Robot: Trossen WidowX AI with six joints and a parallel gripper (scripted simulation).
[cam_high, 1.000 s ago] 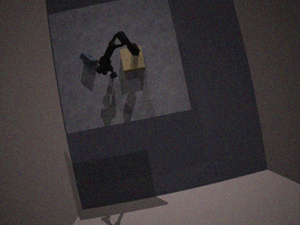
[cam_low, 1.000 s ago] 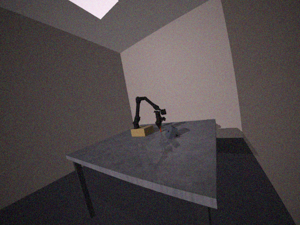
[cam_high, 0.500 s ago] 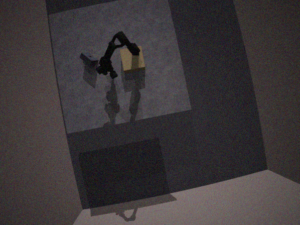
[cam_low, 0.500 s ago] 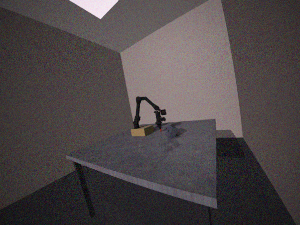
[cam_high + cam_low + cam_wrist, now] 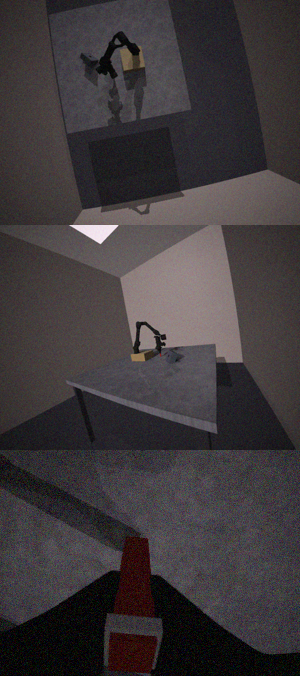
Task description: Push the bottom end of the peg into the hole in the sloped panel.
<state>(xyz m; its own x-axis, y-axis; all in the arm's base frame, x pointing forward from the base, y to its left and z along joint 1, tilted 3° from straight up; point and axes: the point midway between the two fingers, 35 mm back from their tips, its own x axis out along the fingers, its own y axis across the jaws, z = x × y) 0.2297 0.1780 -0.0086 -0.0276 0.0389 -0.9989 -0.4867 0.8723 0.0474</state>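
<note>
Now: gripper tip 24 cm short of the dark sloped panel and 13 cm to the left of it. The rest, counted from my gripper tip: red square peg: 2 cm above.
</note>
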